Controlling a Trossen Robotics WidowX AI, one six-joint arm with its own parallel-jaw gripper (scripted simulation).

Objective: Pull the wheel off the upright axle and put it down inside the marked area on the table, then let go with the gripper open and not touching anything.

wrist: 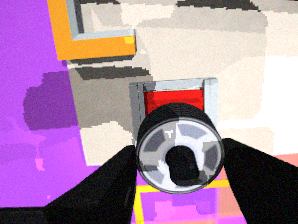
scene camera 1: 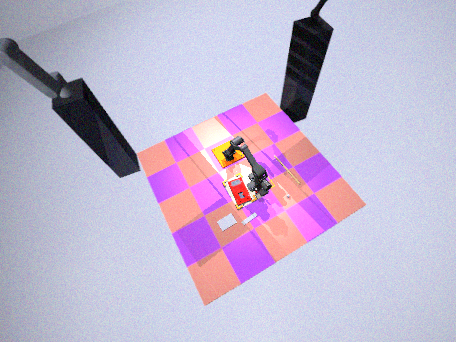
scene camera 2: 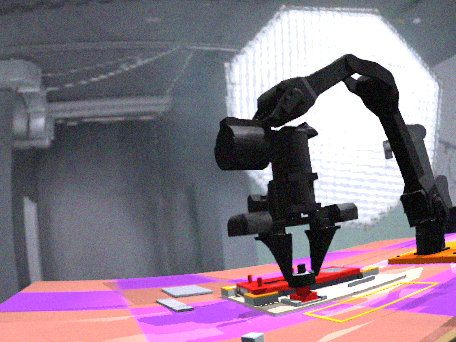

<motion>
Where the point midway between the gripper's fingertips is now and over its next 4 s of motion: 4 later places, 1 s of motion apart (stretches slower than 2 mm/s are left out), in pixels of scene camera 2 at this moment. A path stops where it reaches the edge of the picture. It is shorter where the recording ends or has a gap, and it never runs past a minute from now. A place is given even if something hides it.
My gripper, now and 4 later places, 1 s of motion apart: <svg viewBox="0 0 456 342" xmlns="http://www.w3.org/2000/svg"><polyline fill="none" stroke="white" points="302,279 302,273 302,266 301,258 318,231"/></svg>
</motion>
